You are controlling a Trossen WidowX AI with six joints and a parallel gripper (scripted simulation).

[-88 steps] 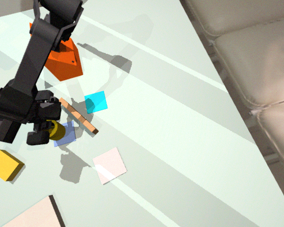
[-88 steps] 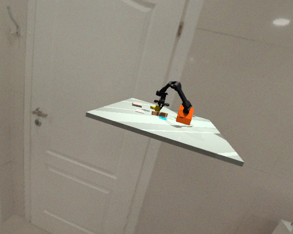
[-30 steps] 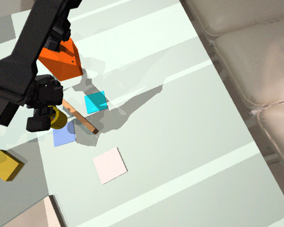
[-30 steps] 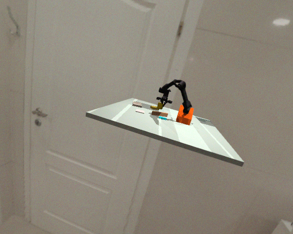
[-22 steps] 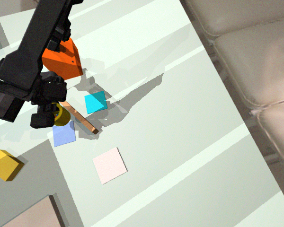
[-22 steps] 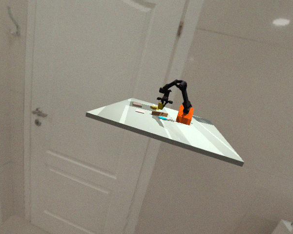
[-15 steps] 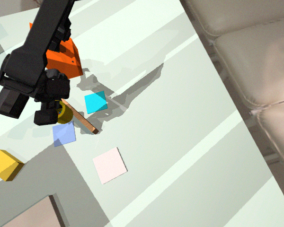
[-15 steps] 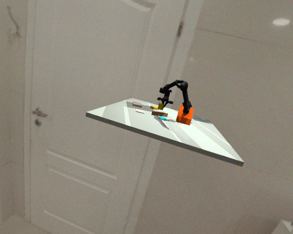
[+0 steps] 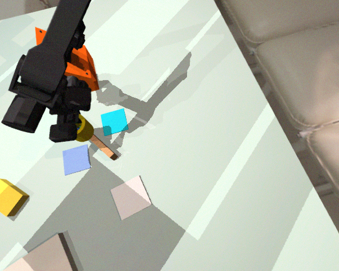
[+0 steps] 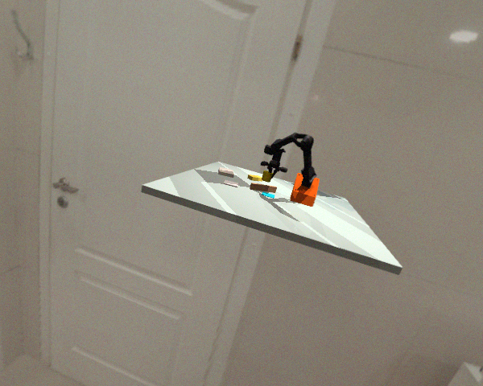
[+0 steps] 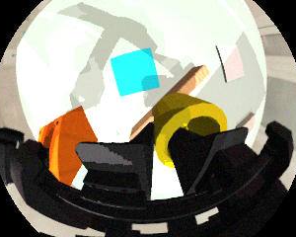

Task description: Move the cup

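My gripper tip is now 20 mm past the cyan pad, 80 mm to the right of it and 110 mm above it. Round my gripper tip: wooden bar (30 mm ahead, 90 mm below); yellow cup (20 mm ahead); pale blue pad (80 mm ahead, 70 mm to the right, 110 mm below).
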